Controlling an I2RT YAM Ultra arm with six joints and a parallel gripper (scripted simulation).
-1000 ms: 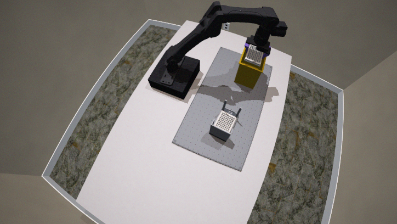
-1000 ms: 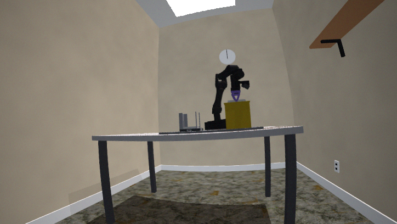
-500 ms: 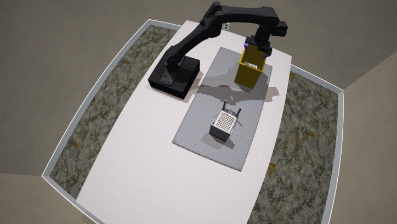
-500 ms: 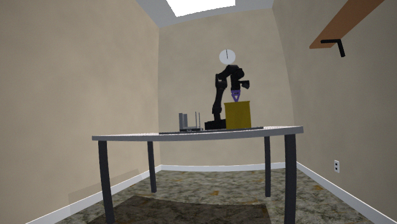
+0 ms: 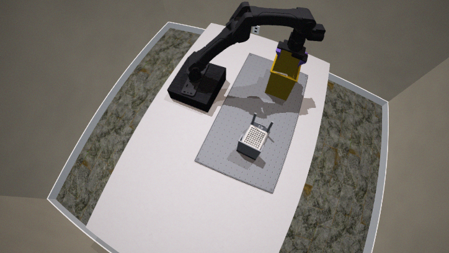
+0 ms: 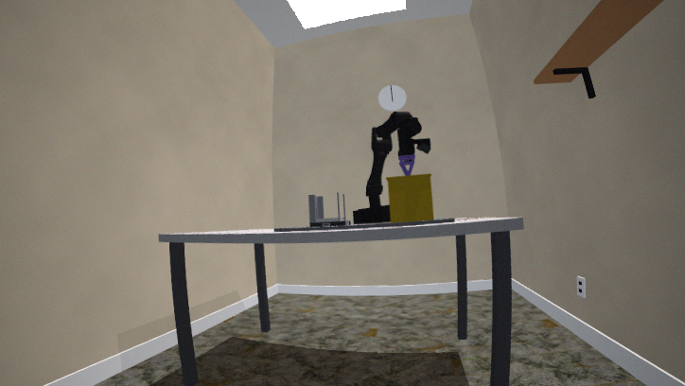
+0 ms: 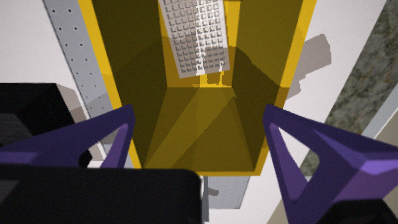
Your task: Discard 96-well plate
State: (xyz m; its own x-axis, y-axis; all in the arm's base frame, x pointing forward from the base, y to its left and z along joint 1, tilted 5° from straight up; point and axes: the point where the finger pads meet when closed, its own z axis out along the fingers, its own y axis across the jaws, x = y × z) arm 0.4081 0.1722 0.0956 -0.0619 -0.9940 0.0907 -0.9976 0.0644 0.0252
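Right now my hand is 11 cm above the yellow plastics bin W1.
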